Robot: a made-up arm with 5 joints. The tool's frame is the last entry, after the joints.
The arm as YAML. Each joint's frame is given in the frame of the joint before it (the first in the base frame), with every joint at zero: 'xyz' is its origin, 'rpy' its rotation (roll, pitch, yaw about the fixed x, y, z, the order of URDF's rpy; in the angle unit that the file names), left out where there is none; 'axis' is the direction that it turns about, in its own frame. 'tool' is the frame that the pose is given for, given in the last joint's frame.
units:
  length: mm
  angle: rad
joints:
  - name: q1
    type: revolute
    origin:
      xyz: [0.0, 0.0, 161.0]
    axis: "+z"
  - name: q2
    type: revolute
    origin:
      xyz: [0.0, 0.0, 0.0]
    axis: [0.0, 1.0, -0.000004]
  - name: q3
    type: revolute
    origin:
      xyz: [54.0, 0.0, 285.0]
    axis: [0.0, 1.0, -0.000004]
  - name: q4
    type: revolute
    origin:
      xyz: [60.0, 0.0, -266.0]
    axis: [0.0, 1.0, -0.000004]
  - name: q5
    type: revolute
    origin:
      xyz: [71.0, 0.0, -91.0]
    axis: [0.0, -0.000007, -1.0]
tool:
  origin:
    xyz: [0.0, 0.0, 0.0]
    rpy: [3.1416, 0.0, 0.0]
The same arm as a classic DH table. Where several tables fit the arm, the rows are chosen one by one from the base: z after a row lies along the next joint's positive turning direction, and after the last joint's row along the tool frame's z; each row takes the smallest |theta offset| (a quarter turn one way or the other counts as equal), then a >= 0, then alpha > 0; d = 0 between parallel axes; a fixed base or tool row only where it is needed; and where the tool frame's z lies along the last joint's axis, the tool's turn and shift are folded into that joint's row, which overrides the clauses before.
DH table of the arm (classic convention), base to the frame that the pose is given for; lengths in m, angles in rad. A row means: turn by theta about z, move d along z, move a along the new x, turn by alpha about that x. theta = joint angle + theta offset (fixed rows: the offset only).
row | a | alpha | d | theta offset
q1 | 0 | -1.5708 | 0.161 | 0
q2 | 0.2901 | 0 | 0 | -1.3835
q3 | -0.2727 | 0 | 0 | -0.4091
q4 | -0.071 | 1.5708 | 0 | -1.3489
q5 | 0 | 0 | 0.091 | 3.1416

